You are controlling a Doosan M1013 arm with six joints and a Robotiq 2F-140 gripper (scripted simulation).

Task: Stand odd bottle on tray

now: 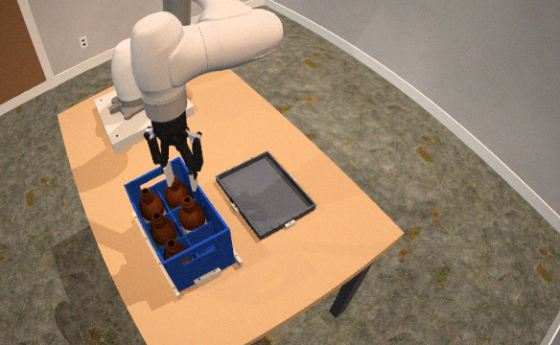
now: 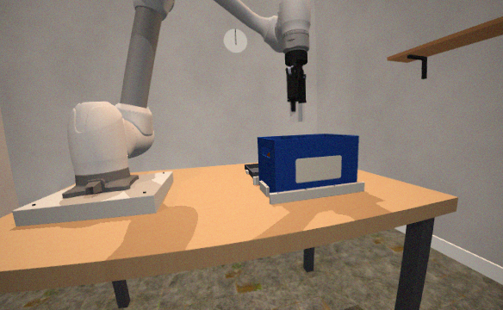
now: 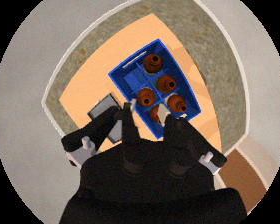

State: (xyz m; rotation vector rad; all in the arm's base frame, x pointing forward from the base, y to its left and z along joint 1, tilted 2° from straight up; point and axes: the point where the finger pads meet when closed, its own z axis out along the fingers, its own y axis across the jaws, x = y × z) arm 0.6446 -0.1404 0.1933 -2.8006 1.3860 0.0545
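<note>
Now: the blue crate 17 cm below my hand and 5 cm to the right of it. The rest, counted from my hand: bottle: 17 cm below, 9 cm to the right, 1 cm behind; dark tray: 24 cm to the left, 24 cm below, 2 cm ahead.
</note>
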